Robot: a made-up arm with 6 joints.
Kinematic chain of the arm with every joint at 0, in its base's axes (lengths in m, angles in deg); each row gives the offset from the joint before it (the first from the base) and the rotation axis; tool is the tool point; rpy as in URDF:
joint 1: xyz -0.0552 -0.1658 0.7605 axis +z
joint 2: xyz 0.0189 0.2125 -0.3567 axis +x
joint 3: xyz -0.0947 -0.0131 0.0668 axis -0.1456 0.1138 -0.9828
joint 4: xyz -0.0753 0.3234 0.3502 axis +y
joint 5: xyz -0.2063 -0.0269 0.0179 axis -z
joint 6: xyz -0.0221 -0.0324 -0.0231 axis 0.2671 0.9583 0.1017
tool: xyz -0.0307 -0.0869 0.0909 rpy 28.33 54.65 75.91
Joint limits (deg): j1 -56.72..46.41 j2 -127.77..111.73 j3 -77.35..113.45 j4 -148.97..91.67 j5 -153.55..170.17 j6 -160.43..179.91
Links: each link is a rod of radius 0.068 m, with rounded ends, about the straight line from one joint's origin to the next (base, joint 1, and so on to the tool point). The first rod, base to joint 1, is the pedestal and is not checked.
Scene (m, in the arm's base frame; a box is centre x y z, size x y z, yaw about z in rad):
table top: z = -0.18
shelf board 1: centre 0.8 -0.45 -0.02 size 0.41 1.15 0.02 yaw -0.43
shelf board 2: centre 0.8 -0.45 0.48 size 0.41 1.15 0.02 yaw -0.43
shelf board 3: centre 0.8 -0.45 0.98 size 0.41 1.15 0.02 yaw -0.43
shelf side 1: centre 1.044 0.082 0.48 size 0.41 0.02 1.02 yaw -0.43
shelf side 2: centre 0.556 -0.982 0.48 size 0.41 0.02 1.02 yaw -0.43
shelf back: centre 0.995 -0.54 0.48 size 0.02 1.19 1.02 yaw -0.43
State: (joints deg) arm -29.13 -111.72 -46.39 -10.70 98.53 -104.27
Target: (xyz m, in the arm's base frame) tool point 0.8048 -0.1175 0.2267
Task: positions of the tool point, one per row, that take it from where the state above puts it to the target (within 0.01 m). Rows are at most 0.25 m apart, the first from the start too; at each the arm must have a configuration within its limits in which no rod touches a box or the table.
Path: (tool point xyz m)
1: -0.2916 0.6162 0.1857
2: -0.1591 0.6647 0.1272
3: 0.0223 0.7006 0.1128
4: 0.2005 0.6416 0.0392
5: 0.3781 0.5408 0.0003
6: 0.5395 0.4037 0.0003
7: 0.6710 0.2390 0.0398
8: 0.7616 0.0603 0.1170
9: 0.8048 -0.1175 0.2267

